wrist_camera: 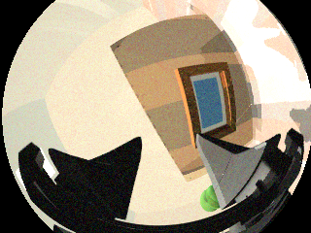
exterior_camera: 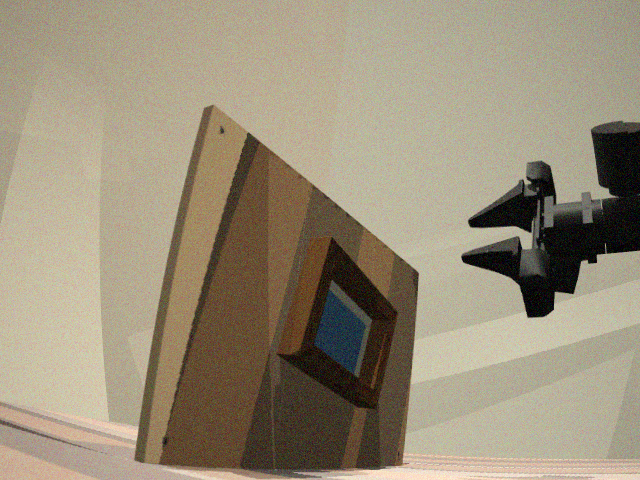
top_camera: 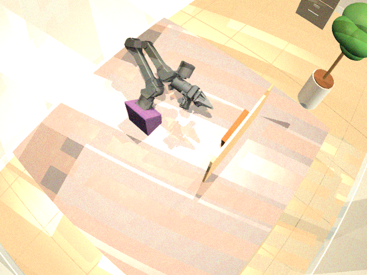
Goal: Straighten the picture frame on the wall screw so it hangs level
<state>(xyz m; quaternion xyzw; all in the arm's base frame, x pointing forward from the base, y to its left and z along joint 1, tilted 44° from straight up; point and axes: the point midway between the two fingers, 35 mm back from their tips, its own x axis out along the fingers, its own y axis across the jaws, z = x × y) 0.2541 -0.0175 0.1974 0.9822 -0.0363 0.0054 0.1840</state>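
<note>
Right now my gripper tip is 13 cm short of the picture frame, 3 cm to the right of it and 11 cm above it. Also, from my gripper tip: wall panel 14 cm ahead, 3 cm to the left, 11 cm below.
</note>
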